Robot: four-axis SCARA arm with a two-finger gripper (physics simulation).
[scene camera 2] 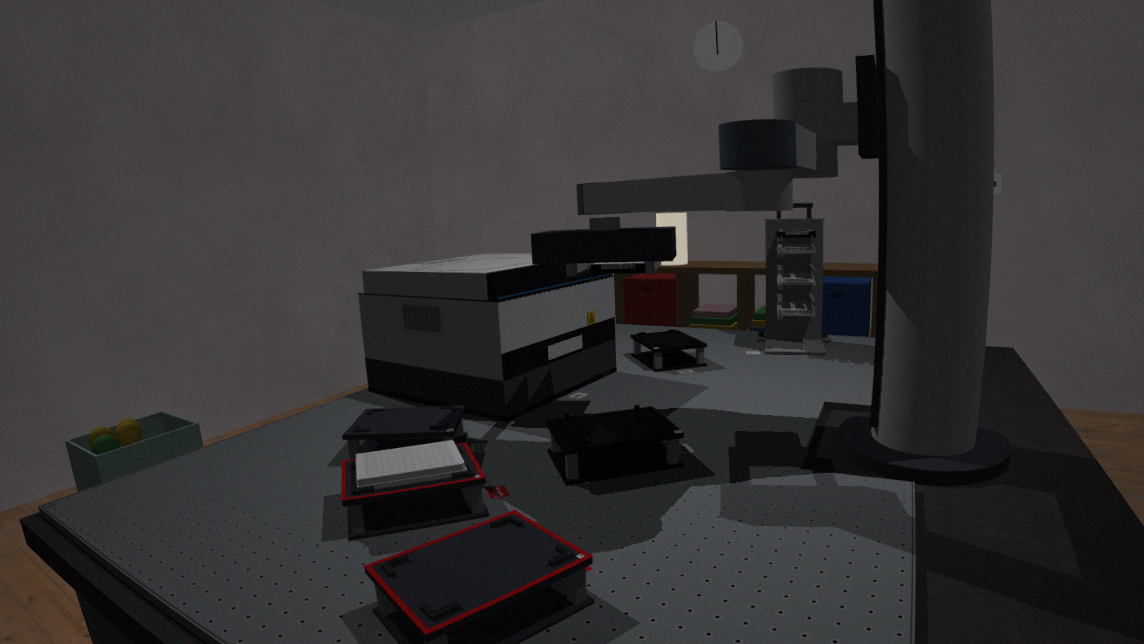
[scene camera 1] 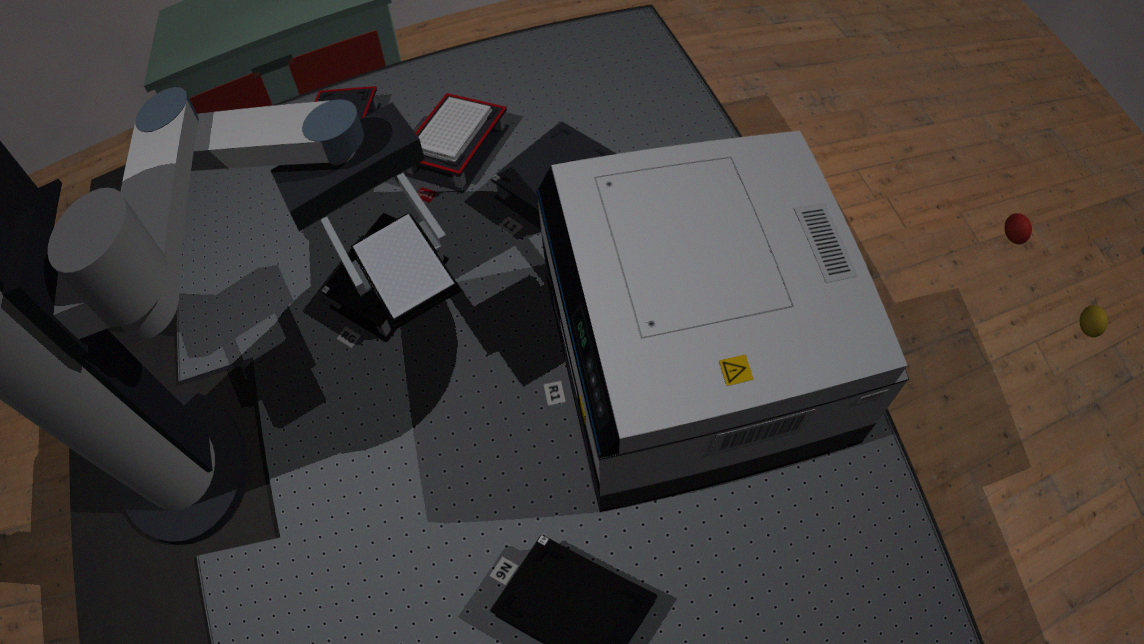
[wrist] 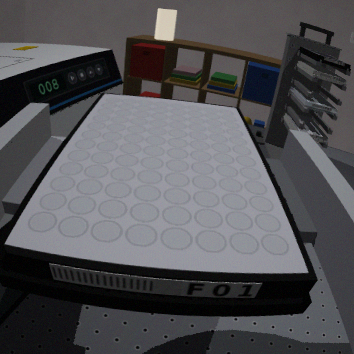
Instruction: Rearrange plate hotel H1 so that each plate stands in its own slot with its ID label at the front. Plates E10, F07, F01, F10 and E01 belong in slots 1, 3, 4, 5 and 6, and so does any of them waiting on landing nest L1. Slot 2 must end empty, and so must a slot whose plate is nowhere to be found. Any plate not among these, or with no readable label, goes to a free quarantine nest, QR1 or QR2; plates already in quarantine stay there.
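Observation:
My gripper is shut on the white-topped plate F01, whose label shows at its near edge in the wrist view. It holds the plate level, high over the dark regrip nest RG. Hotel H1 stands at the far right; its shelf labels are too small to read. Landing nest L1 bears no visible plate. One red-rimmed quarantine nest holds a white plate. The other red-rimmed nest is bare.
A large white instrument stands beside L1 and RG. Dark nest N6 is low in scene camera 1. The arm's column stands on the opposite side from the instrument.

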